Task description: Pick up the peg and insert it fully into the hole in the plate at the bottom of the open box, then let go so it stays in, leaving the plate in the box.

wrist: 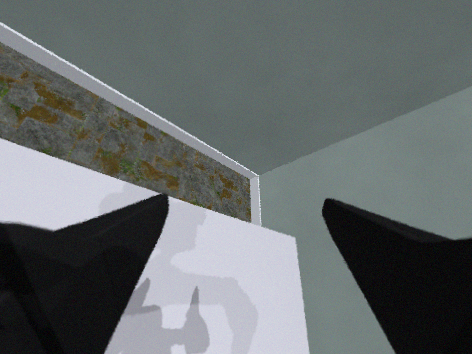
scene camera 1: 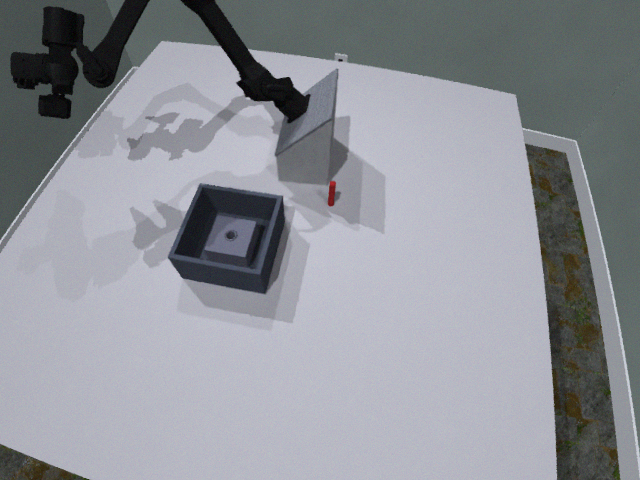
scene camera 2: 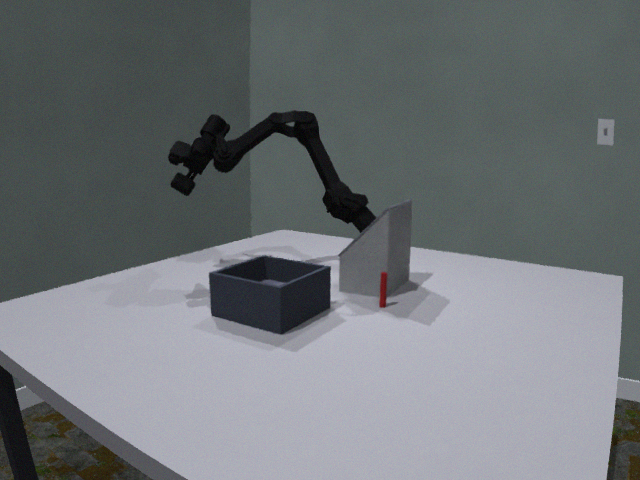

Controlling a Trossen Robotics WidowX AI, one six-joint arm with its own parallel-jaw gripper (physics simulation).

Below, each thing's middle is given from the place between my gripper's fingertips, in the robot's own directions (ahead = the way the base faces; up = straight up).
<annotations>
I see the dark blue-grey box (scene camera 1: 187, 255) 450 mm to the left of my hand, 230 mm ahead of it and 220 mm below it. Also, from my hand: pale square plate (scene camera 1: 232, 241): 450 mm to the left, 230 mm below, 230 mm ahead.
</annotations>
